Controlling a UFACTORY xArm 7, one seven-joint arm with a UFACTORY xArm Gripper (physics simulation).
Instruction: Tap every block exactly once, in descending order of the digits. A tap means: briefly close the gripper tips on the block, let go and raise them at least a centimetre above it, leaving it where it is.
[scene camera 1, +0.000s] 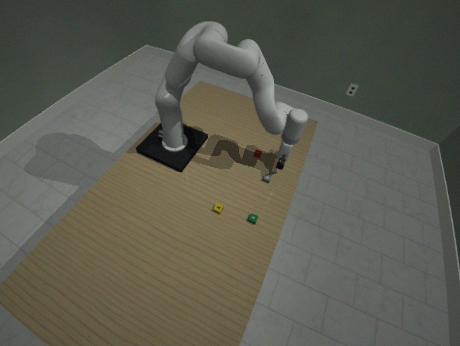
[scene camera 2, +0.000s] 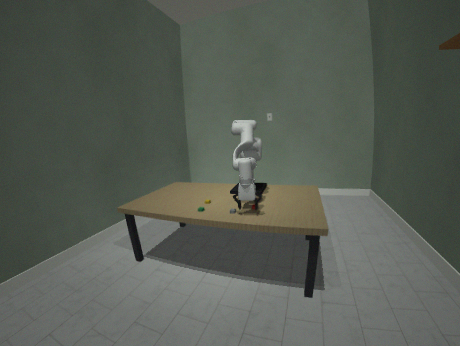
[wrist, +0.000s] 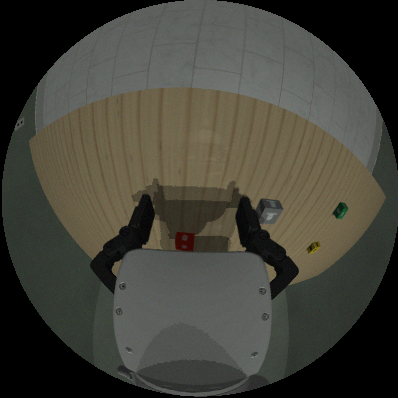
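Note:
My gripper is open and empty, above the table. A red block lies on the table; in the wrist view it shows between the fingers' lines, nearer the palm than the fingertips. A grey block lies just outside the right finger in the wrist view. A green block and a yellow block lie farther to the right in the wrist view. The digits are too small or blurred to read.
The blocks lie on the wooden table. The arm stands on a black base plate at the table's back. The table's long edge runs beyond the gripper, with tiled floor past it.

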